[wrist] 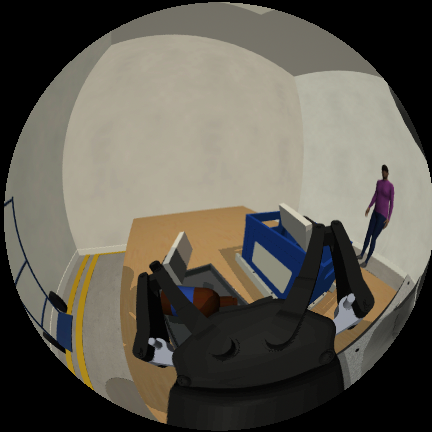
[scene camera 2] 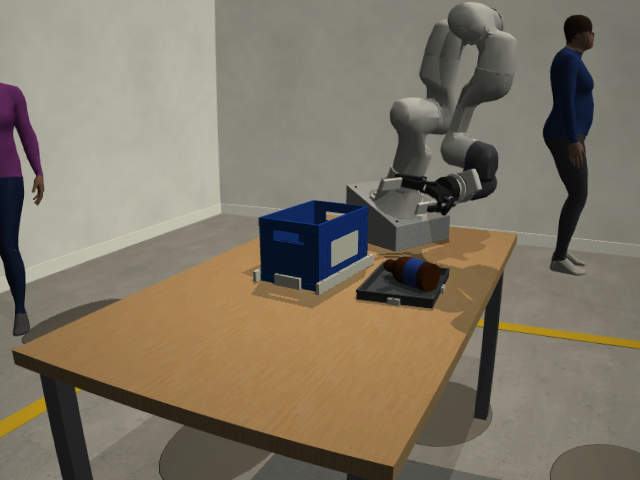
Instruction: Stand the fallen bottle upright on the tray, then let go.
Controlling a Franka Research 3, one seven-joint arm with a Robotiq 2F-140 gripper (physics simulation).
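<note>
A brown bottle (scene camera 2: 413,272) (wrist: 205,300) with a blue label lies on its side on the dark grey tray (scene camera 2: 373,296) (wrist: 218,278). In the scene view its neck points left and its base faces right toward the front. In the wrist view its neck points right, and the left finger hides part of it. My gripper (scene camera 2: 407,195) (wrist: 233,227) is open, its fingers wide apart with nothing between them. It is held roughly level, above and behind the tray in the scene view, apart from the bottle.
A blue crate (scene camera 2: 291,258) (wrist: 261,245) stands on the wooden table (scene camera 2: 248,361) (wrist: 150,235), beside the tray. Pale guide strips (scene camera 2: 345,273) (wrist: 255,277) run along the crate's base. The robot's grey base block (scene camera 2: 419,233) is at the back of the table. Two people stand away from the table.
</note>
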